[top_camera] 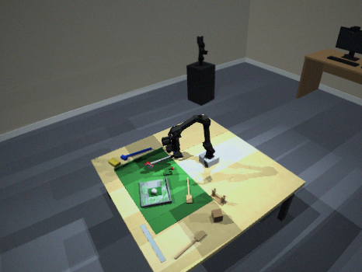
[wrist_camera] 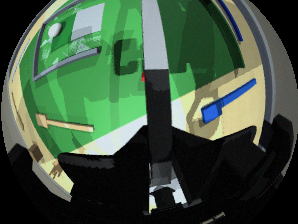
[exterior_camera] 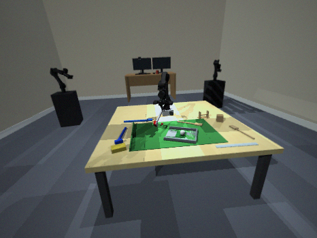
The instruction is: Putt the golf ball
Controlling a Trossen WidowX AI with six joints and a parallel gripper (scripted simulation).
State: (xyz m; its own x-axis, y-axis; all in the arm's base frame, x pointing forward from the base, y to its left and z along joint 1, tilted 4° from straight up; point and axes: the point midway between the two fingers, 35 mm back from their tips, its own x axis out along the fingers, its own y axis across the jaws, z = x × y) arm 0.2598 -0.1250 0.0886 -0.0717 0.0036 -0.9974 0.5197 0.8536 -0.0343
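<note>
Right now my gripper tip is 10 cm short of the red putter and 6 cm to the left of it. The rest, counted from my gripper tip: wooden block (54 cm to the left, 14 cm ahead, 10 cm below); then blue putter (42 cm to the right, 14 cm ahead, 11 cm below); then white golf ball (30 cm ahead, 10 cm below, 7 cm to the left).
</note>
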